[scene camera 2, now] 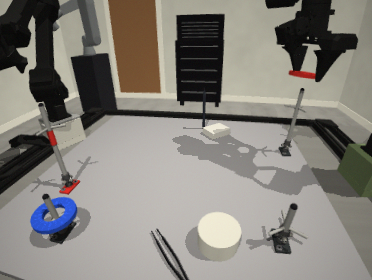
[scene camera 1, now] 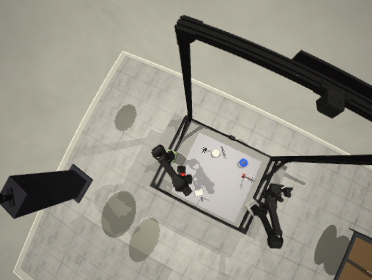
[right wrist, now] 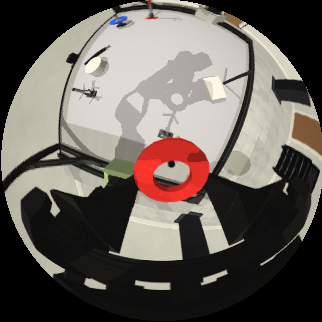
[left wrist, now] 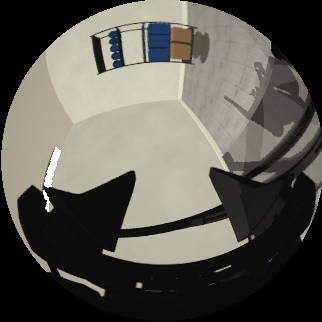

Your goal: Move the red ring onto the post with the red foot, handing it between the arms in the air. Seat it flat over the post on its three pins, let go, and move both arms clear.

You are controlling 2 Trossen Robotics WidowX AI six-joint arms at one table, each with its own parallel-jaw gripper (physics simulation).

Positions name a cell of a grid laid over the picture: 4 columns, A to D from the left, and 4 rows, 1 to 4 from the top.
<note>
In view: the left gripper (left wrist: C3), the right gripper (scene camera 2: D2), a red ring (right wrist: C2) and a blue ring (scene camera 2: A4).
The right gripper also shows in the right wrist view (right wrist: C3). The left wrist view misses the red ring: it is out of frame.
</note>
